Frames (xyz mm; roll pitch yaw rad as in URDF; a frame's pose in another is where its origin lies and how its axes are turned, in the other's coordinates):
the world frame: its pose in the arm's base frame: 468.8 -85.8 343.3 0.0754 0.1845 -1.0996
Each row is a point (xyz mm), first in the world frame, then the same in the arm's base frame.
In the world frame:
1: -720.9 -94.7 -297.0
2: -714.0 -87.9 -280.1
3: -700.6 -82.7 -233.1
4: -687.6 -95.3 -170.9
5: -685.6 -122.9 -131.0
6: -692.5 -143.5 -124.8
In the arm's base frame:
1: 57.6 562.5 177.4
2: 67.1 556.1 193.2
3: 78.4 537.4 237.2
4: 74.0 508.2 294.9
5: 50.8 486.4 331.6
6: 29.4 482.2 337.4

